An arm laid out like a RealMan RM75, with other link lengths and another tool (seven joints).
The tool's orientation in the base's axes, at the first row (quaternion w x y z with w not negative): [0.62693 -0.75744 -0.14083 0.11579]
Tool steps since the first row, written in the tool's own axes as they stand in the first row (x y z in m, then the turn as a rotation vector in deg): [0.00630 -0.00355 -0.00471 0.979 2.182 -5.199]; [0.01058 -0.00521 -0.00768 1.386 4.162 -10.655]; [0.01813 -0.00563 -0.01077 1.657 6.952 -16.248]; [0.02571 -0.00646 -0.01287 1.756 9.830 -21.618]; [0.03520 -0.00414 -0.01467 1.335 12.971 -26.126]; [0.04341 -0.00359 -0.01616 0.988 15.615 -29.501]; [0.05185 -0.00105 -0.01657 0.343 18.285 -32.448]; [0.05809 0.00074 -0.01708 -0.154 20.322 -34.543]
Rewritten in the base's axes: [0.00730 -0.00144 0.00438 2.893 -4.797 -1.170]; [0.01222 -0.00234 0.00657 5.328 -10.000 -2.093]; [0.02033 -0.00240 0.00757 7.740 -15.519 -3.787]; [0.02809 -0.00146 0.00878 9.919 -20.909 -5.610]; [0.03774 -0.00011 0.00685 11.326 -25.742 -7.852]; [0.04597 0.00137 0.00660 12.371 -29.422 -9.818]; [0.05416 0.00358 0.00419 12.988 -32.822 -11.891]; [0.06029 0.00503 0.00254 13.400 -35.276 -13.500]
